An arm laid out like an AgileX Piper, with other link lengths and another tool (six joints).
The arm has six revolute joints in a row. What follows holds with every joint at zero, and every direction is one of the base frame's. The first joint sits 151.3 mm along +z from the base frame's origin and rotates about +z. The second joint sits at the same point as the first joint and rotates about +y. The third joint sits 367.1 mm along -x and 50.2 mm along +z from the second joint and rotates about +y. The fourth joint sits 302.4 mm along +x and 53.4 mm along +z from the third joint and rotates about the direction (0.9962, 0, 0.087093). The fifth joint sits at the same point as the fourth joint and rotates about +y. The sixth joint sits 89.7 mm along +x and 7.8 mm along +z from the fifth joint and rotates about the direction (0.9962, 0, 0.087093). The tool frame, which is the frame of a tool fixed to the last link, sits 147.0 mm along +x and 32.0 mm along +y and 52.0 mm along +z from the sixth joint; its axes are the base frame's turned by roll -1.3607, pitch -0.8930 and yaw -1.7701 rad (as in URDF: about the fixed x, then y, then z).
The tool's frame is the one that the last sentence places.
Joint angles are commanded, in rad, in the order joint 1, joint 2, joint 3, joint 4, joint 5, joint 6. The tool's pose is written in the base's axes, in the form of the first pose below.
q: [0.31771, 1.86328, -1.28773, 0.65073, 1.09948, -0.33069]
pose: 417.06 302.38 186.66 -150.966 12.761 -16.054
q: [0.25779, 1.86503, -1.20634, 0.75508, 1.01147, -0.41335]
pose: 432.98 284.23 173.79 -147.348 13.085 -20.614
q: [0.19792, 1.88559, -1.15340, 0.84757, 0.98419, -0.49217]
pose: 443.18 265.69 159.97 -144.886 15.260 -23.823
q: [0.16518, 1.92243, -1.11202, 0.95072, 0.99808, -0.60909]
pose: 441.02 263.14 146.93 -141.470 18.156 -22.944
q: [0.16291, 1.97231, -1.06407, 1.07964, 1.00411, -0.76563]
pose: 433.87 274.13 131.45 -136.772 20.087 -20.241
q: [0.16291, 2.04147, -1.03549, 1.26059, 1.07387, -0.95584]
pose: 430.46 292.47 129.62 -127.727 22.759 -15.878
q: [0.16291, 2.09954, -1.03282, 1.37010, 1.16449, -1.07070]
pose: 429.05 304.09 134.12 -120.017 24.750 -11.730
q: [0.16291, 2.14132, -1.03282, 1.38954, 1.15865, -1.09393]
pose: 431.68 304.31 116.39 -120.232 25.888 -12.366
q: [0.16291, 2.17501, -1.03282, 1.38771, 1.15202, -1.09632]
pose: 430.71 303.63 99.03 -121.357 27.357 -12.910
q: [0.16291, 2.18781, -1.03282, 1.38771, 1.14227, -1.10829]
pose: 430.89 303.01 91.51 -121.903 27.176 -13.127
